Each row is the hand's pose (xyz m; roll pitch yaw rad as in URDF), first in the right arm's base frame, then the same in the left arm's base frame.
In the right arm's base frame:
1: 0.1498 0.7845 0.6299 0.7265 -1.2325 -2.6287
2: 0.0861 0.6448 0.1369 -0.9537 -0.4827 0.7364
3: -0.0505 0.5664 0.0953 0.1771 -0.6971 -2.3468
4: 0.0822 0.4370 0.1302 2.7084 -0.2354 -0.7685
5: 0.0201 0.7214 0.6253 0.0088 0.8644 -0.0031
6: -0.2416 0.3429 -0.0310 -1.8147 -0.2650 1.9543
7: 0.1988 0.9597 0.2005 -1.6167 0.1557 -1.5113
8: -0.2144 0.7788 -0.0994 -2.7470 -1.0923 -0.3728
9: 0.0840 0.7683 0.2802 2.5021 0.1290 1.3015
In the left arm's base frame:
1: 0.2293 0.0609 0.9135 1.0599 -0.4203 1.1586
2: -0.0497 -0.1346 0.5254 -1.9001 -0.9951 -0.8069
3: -0.0697 -0.0447 0.3910 0.6728 0.0049 1.5259
4: -0.2187 -0.0155 0.5029 -2.7676 -0.6729 2.9074
5: 0.2332 0.1615 0.8101 0.0838 0.0320 -2.1957
6: -0.2165 0.1047 0.1491 -2.6063 0.0256 -0.1731
7: 0.1807 -0.3364 0.6741 -0.7728 0.1327 2.6726
8: 0.0972 -0.2067 0.1548 -0.4866 -1.1198 1.5113
9: 0.1075 -0.1155 0.6290 1.7226 -0.1786 -0.9060

